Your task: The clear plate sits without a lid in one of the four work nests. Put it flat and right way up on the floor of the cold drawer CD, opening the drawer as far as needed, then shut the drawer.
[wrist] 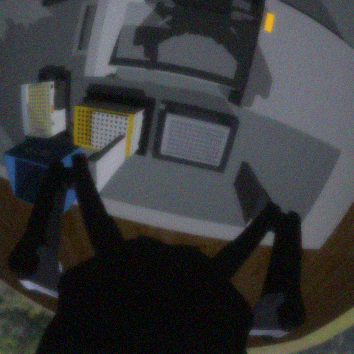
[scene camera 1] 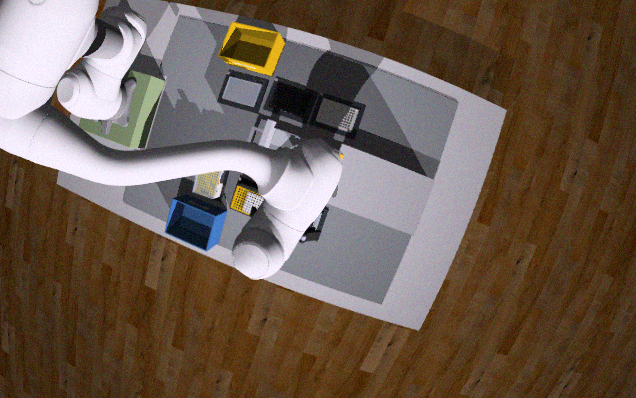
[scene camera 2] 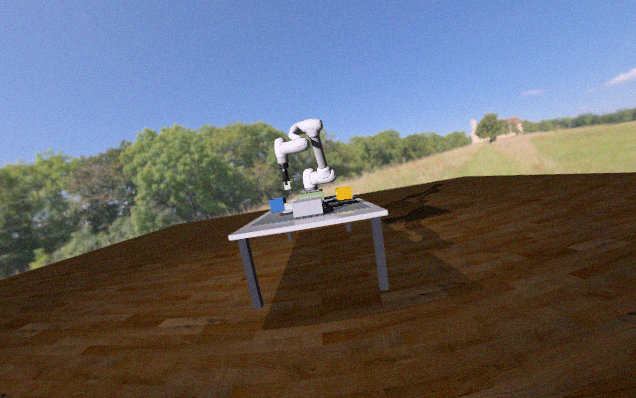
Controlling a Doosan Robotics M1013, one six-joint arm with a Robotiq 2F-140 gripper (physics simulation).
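Seen in the pictures: gripper, fingertip midpoint: (wrist: 181, 159) (scene camera 2: 288, 189); arm's base, link origin: (scene camera 1: 114, 100) (scene camera 2: 311, 191).
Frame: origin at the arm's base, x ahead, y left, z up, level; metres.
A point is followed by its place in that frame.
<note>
The clear plate (wrist: 194, 139) {x 0.795, y -0.285, z -0.085 m} lies flat, without a lid, in a dark work nest (wrist: 229, 143) {x 0.869, y -0.289, z -0.098 m} beside the drawer; in scene camera 1 the arm largely covers it. The cold drawer CD (scene camera 1: 268, 132) {x 0.639, y -0.022, z -0.017 m} (wrist: 104, 42) {x 0.630, y -0.106, z -0.035 m} stands pulled out of its pale cabinet (scene camera 1: 380, 182) {x 1.024, y -0.102, z -0.008 m} (wrist: 305, 65) {x 0.954, y -0.111, z -0.008 m}, which bears a yellow tag; shadow and the arm cover part of the drawer. My gripper (scene camera 2: 287, 185) {x 0.777, y -0.258, z 0.082 m} (wrist: 181, 159) {x 0.777, y -0.258, z 0.082 m} is open and empty, fingers wide apart, pointing down above the table. In the wrist view the clear plate shows between and just beyond the two fingers. The arm hides the gripper largely in scene camera 1.
A yellow-and-white plate (scene camera 1: 246, 200) {x 0.607, y -0.259, z -0.034 m} (wrist: 104, 127) {x 0.631, y -0.260, z -0.034 m} sits in the neighbouring nest. A pale yellow plate (scene camera 1: 207, 184) {x 0.455, y -0.236, z -0.033 m} (wrist: 40, 110) {x 0.474, y -0.221, z -0.033 m} and a blue bin (scene camera 1: 196, 222) {x 0.404, y -0.402, z -0.107 m} (wrist: 42, 150) {x 0.450, y -0.317, z -0.042 m} stand beyond. Across the drawer are a white plate (scene camera 1: 348, 119) {x 0.882, y 0.079, z -0.094 m}, a black plate (scene camera 1: 292, 100) {x 0.681, y 0.105, z -0.085 m} and a yellow bin (scene camera 1: 253, 50) {x 0.491, y 0.271, z -0.106 m}.
</note>
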